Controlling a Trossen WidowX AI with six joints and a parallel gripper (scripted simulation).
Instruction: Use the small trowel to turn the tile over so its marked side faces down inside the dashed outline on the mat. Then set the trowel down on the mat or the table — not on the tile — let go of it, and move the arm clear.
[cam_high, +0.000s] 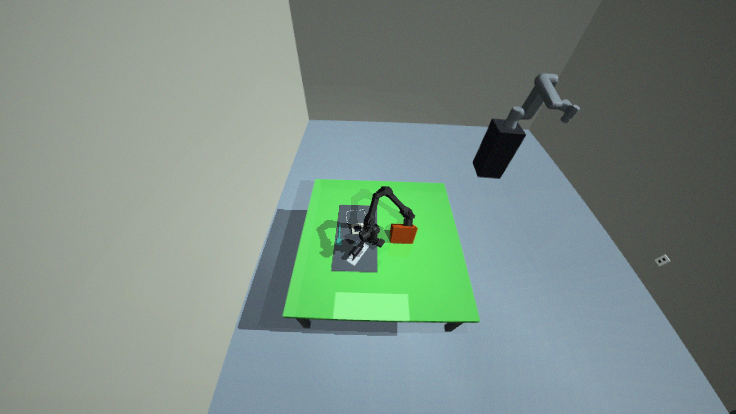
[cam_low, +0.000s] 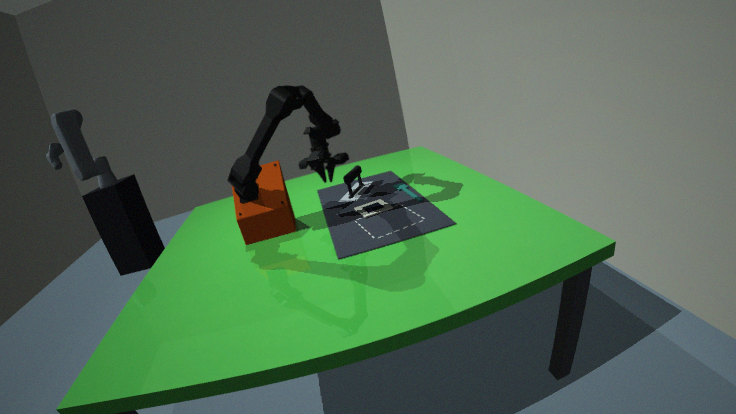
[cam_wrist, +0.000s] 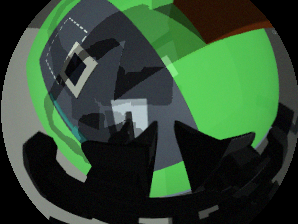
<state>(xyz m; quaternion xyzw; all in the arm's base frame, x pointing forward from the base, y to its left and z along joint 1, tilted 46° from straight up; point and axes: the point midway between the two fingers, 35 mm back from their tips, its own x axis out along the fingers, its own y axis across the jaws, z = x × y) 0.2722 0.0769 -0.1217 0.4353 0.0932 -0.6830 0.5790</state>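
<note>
Right now my gripper tip is 9 cm short of the small trowel, 3 cm to the right of it and 4 cm above it. Round my gripper tip: dark mat 13 cm ahead, 12 cm to the right, 10 cm below; teal t-shaped tool 27 cm ahead, 9 cm to the right, 7 cm below; tile 12 cm ahead, 18 cm to the right, 7 cm below.
</note>
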